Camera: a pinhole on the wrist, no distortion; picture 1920 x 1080 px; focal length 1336.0 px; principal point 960.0 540.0 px. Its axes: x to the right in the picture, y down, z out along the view. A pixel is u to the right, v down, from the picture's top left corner.
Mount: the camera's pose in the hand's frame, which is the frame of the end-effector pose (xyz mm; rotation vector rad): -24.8 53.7 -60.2 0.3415 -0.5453 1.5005
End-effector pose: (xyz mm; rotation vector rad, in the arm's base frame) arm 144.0 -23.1 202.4 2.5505 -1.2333 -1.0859
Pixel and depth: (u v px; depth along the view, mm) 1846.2 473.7 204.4
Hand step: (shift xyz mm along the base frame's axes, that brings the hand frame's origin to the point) -174.1 29.4 -90.2
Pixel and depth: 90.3 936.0 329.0
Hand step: 67.8 330.9 -88.7
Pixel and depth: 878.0 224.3 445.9
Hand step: -52.6 187.8 -322.7
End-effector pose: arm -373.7 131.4 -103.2 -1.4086 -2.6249 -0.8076
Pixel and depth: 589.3 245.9 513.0
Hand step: -229.1 5.7 -401.8
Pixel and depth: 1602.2 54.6 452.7
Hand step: 31.4 265.2 -375.4
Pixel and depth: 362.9 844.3 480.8
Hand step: -146.2 -215.4 -397.1
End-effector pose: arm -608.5 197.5 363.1 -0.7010 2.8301 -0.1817
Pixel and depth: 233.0 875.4 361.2
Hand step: 300.4 -197.0 -40.9
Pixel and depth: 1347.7 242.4 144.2
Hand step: 26.9 8.9 -83.2
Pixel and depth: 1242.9 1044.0 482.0
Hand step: 370.5 7.5 -296.4
